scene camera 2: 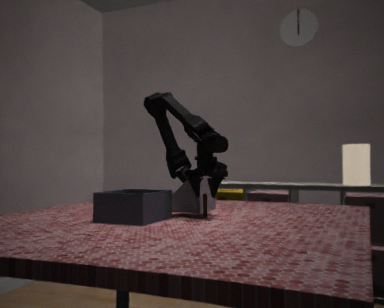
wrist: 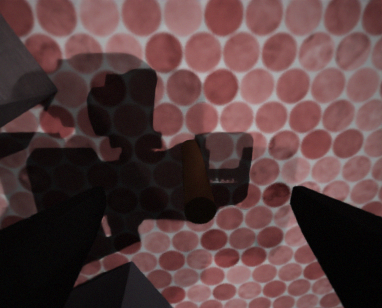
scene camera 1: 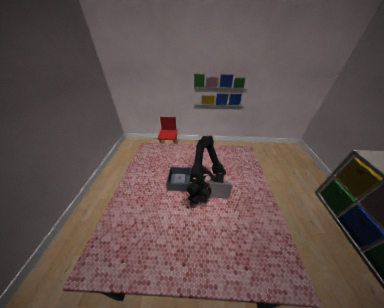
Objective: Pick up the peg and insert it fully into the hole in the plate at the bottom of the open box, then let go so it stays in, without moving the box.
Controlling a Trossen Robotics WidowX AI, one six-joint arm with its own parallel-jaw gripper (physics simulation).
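Places are measured from the arm's base along level axes (x ahead, y down, z left), in centimetres.
Pixels of known places: gripper, fingertip midpoint: (scene camera 2: 205, 197) (wrist: 199, 195) (scene camera 1: 198, 198); arm's base at its link origin: (scene camera 1: 219, 182).
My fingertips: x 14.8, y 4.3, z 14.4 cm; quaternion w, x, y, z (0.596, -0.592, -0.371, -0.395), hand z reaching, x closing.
For each thing: its top centre in the pictures, then the offset to it from my fingertips. "*": a spot on its surface instead.
- brown peg at its top centre: (wrist: 200, 210) (scene camera 2: 205, 194) dx +0.1, dy -1.1, dz -0.1 cm
- open dark grey box at its top centre: (scene camera 2: 134, 191) (scene camera 1: 179, 174) dx +18.1, dy -2.9, dz -17.9 cm
- darker corner at a spot on its surface: (wrist: 132, 290) * dx +8.6, dy +4.5, dz -9.2 cm
The brown peg (scene camera 2: 205, 207) (wrist: 196, 170) stands upright on the patterned table top, outside the box; I cannot make it out in scene camera 1. My gripper (scene camera 1: 196, 201) (scene camera 2: 206, 196) (wrist: 199, 195) is open, pointing down above the peg. In the wrist view the peg shows between the two spread fingers, nearer the left one. The open dark grey box (scene camera 1: 177, 188) (scene camera 2: 118, 208) stands to the left of the gripper in both scene views. Its lighter plate (scene camera 1: 183, 180) with a small dark hole shows inside in scene camera 1; the box walls hide it in scene camera 2.
A light grey block (scene camera 1: 221, 190) (scene camera 2: 185, 203) stands beside the arm, right of the box. In the wrist view a grey corner (wrist: 22, 75) shows at the upper left and a darker corner (wrist: 132, 290) at the bottom. The arm's shadow falls around the peg.
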